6 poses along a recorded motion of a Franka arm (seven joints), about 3.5 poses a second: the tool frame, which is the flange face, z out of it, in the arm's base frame.
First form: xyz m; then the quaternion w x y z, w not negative.
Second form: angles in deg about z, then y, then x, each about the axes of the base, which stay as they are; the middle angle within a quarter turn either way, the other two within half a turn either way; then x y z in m. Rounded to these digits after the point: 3 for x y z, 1 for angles.
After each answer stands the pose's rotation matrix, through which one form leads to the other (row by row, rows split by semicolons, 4 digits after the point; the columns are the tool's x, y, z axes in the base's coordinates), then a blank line. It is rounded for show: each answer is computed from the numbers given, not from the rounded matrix.
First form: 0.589 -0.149 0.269 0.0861 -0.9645 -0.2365 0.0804
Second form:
-26.8 -11.3 -172.5 0.589 -0.149 0.269
0.8752 0.4423 -0.1958; 0.4700 -0.8733 0.1280; -0.1144 -0.2041 -0.9722

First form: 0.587 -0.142 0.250 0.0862 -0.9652 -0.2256 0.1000
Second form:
-25.5 -13.4 -172.8 0.587 -0.142 0.250
0.8782 0.4183 -0.2319; 0.4528 -0.8833 0.1213; -0.1542 -0.2115 -0.9651

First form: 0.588 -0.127 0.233 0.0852 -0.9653 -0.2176 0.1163
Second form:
-24.5 -15.2 -173.2 0.588 -0.127 0.233
0.8782 0.4003 -0.2616; 0.4399 -0.8908 0.1139; -0.1875 -0.2151 -0.9584

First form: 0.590 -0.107 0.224 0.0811 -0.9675 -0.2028 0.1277
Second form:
-22.8 -16.3 -173.7 0.590 -0.107 0.224
0.8851 0.3717 -0.2800; 0.4131 -0.9046 0.1051; -0.2142 -0.2087 -0.9542

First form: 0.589 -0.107 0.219 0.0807 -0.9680 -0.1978 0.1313
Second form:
-22.2 -16.6 -173.8 0.589 -0.107 0.219
0.8873 0.3618 -0.2862; 0.4042 -0.9087 0.1043; -0.2223 -0.2082 -0.9525

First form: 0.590 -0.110 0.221 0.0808 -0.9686 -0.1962 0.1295
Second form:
-22.0 -16.4 -173.7 0.590 -0.110 0.221
0.8895 0.3592 -0.2826; 0.4010 -0.9100 0.1057; -0.2192 -0.2073 -0.9534

